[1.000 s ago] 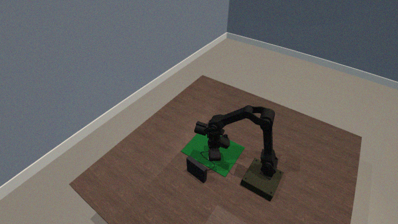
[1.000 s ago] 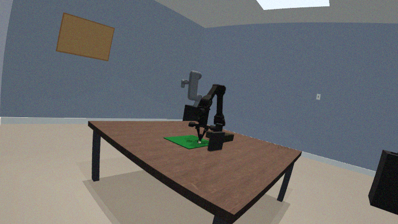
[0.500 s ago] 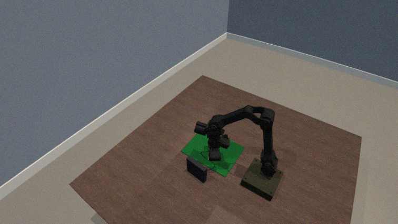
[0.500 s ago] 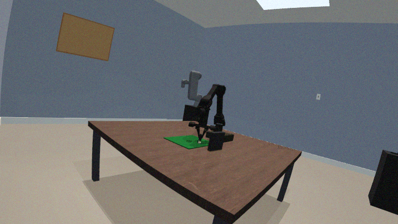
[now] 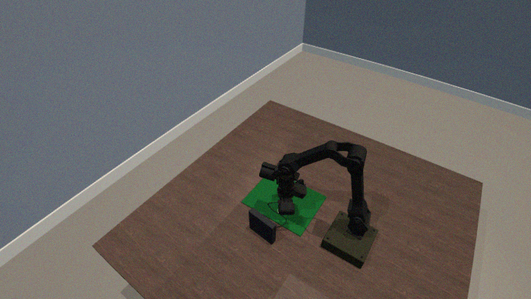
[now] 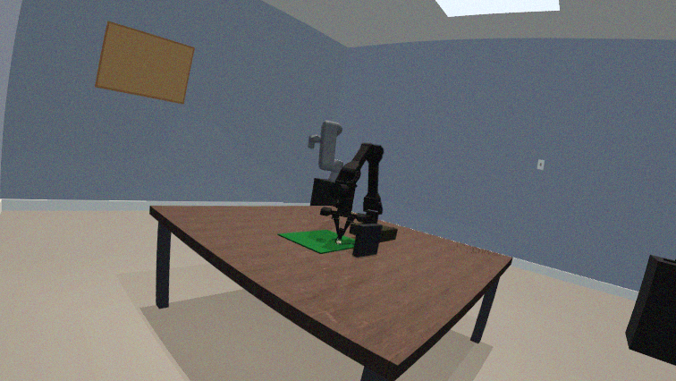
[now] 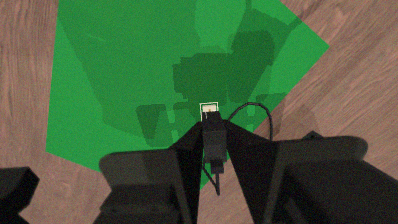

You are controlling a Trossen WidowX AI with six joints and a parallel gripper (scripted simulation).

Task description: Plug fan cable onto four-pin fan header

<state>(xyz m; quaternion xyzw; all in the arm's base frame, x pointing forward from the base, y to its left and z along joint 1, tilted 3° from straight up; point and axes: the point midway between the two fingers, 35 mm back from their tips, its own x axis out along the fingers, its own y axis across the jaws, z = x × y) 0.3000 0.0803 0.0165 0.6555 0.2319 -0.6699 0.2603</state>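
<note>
Right now my gripper tip is 10 mm short of the white four-pin fan header and 40 mm above it. The rest, counted from my gripper tip: dark fan plug: 10 mm ahead, 10 mm above; then green board: 30 mm ahead, 50 mm to the right, 50 mm below; then black fan: 140 mm to the left, 20 mm above.
</note>
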